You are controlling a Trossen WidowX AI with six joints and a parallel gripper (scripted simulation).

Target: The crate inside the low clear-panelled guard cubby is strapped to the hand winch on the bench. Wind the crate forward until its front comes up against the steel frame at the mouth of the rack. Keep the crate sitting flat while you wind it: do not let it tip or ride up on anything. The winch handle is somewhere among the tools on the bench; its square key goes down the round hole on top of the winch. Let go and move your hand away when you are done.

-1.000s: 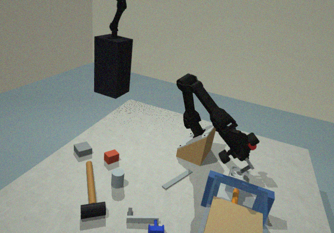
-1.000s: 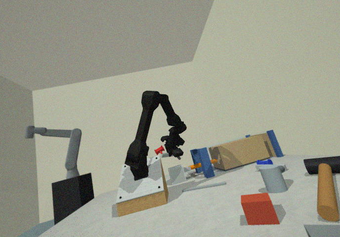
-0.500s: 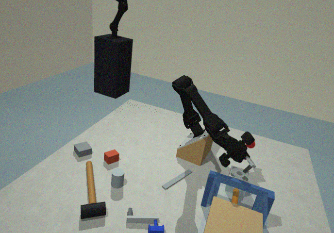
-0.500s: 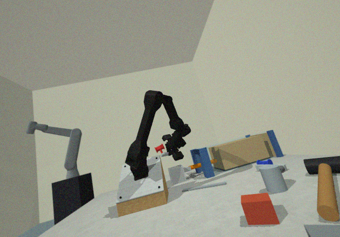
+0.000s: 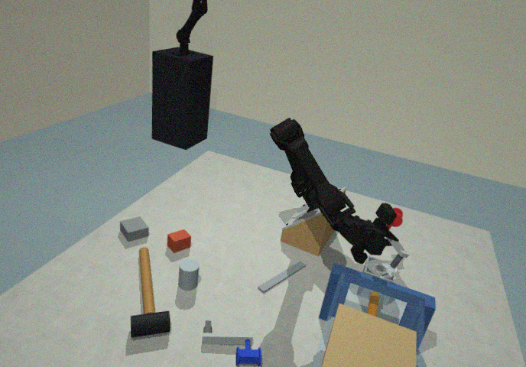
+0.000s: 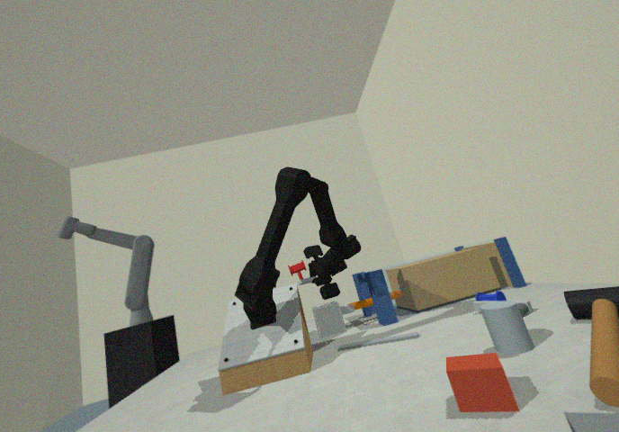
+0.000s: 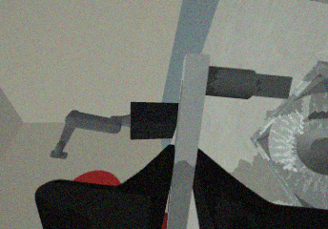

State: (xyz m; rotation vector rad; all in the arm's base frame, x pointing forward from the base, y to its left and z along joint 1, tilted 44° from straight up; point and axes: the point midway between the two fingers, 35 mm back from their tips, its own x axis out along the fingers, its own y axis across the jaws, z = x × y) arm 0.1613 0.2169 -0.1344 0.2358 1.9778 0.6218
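Now: gripper tip 4 cm below the red knob, 4 cm past it and 3 cm to the left of it. From my gripper tip the other things lie so: blue steel frame: 18 cm ahead, 7 cm below, 1 cm to the right; then red-knobbed crank handle: 1 cm to the right, 1 cm behind, 1 cm above; then winch: 15 cm below, 3 cm to the right, 1 cm ahead.
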